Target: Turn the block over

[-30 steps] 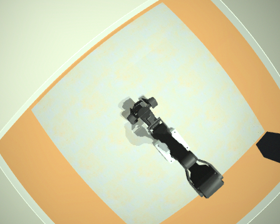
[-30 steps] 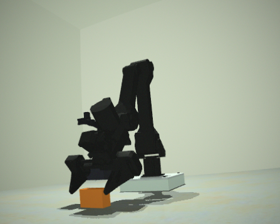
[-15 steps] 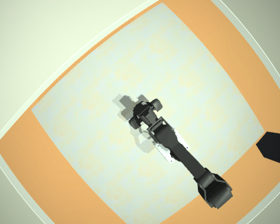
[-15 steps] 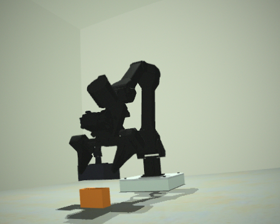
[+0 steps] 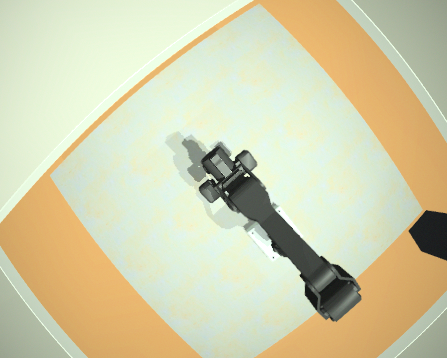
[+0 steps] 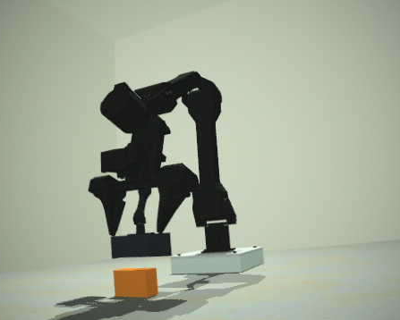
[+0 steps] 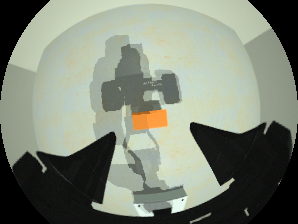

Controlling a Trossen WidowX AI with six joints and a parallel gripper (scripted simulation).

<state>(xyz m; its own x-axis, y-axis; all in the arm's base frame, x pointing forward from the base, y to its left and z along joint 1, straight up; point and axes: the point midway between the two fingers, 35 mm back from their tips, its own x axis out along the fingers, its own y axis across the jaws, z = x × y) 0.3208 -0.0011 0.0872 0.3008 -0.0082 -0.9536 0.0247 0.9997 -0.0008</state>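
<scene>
My gripper tip is 70 mm above the block.
</scene>
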